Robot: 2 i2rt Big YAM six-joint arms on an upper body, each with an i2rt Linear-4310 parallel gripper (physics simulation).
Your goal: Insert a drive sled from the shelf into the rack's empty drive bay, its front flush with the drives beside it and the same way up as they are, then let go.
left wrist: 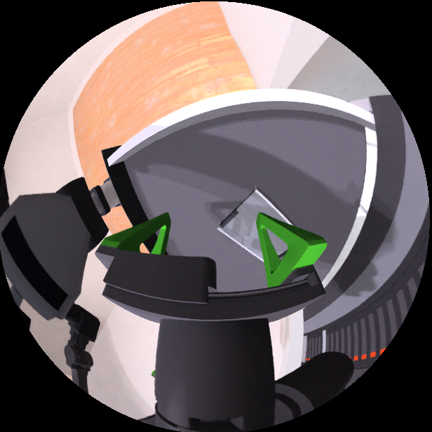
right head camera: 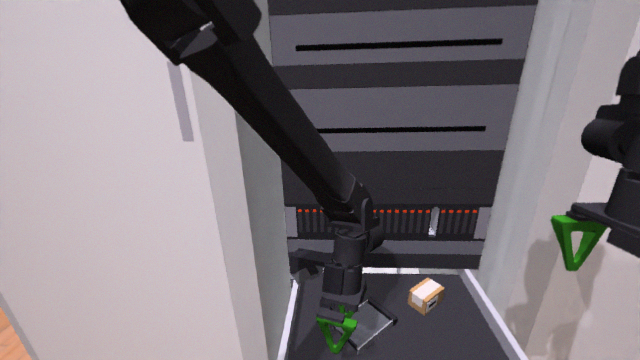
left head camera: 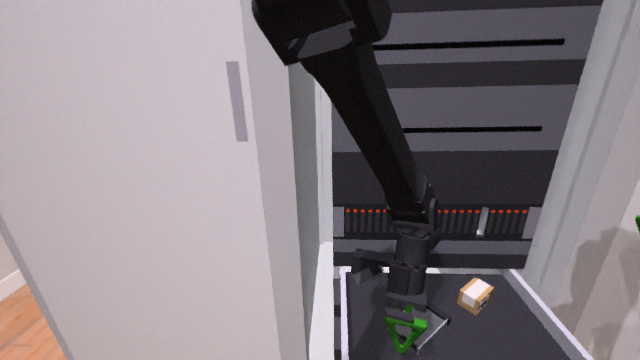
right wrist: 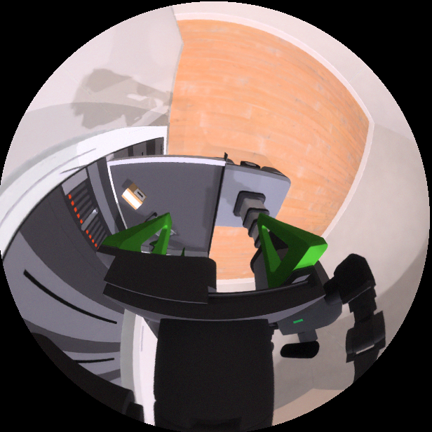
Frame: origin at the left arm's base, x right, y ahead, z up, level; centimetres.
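Seen in the pictures: left gripper, between the fingertips: (right head camera: pixel 340 335) (left head camera: pixel 400 335); right gripper, between the fingertips: (right head camera: pixel 608 295).
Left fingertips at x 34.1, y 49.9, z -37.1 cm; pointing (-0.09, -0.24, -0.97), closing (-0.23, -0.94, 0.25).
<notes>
Pixels of each thing's top centre, then the offset from my left fingertips to it. "pt": a spot on its surface instead.
- drive sled, centre of its top: (right head camera: pixel 365 320) (left head camera: pixel 419 320) dx +5.3, dy +5.8, dz -2.3 cm
- shelf, a spot on its surface: (right head camera: pixel 492 313) (left head camera: pixel 547 313) pt dx +32.0, dy +7.0, dz -0.9 cm
- empty bay, centre of its top: (right head camera: pixel 426 190) (left head camera: pixel 471 190) dx +22.4, dy +28.4, dz +18.1 cm
- small cardboard box, centre of its top: (right head camera: pixel 427 288) (left head camera: pixel 477 288) dx +20.1, dy +12.9, dz +0.0 cm
- large pale panel, a spot on its surface: (left head camera: pixel 130 175) pt dx -60.5, dy +18.3, dz +26.4 cm
- pale rack post, a spot on its surface: (right head camera: pixel 525 135) (left head camera: pixel 571 135) pt dx +46.3, dy +32.3, dz +31.3 cm
A drive sled (left head camera: pixel 431 331) (right head camera: pixel 372 325) (left wrist: pixel 244 225), a grey plate with pale side rails and a dark end, lies flat and askew on the shelf (left head camera: pixel 542 313) (right head camera: pixel 492 313) (right wrist: pixel 165 161). My left gripper (left head camera: pixel 406 330) (right head camera: pixel 340 327) (left wrist: pixel 213 217) is open above the sled; one green finger overlaps part of it in the left wrist view. The empty bay (left head camera: pixel 482 221) (right head camera: pixel 434 221) (right wrist: pixel 90 219) is a pale upright gap in the row of drives (left head camera: pixel 460 222) (right head camera: pixel 400 224) with orange-red marks. My right gripper (right head camera: pixel 574 262) (right wrist: pixel 214 217) is open, off to the right, away from the sled.
A small cardboard box (left head camera: pixel 475 296) (right head camera: pixel 426 296) (right wrist: pixel 133 196) with a white label sits on the shelf behind and right of the sled. A large pale panel (left head camera: pixel 130 175) (right head camera: pixel 100 190) stands at the left. A pale rack post (left head camera: pixel 575 135) (right head camera: pixel 525 135) borders the drives at right.
</notes>
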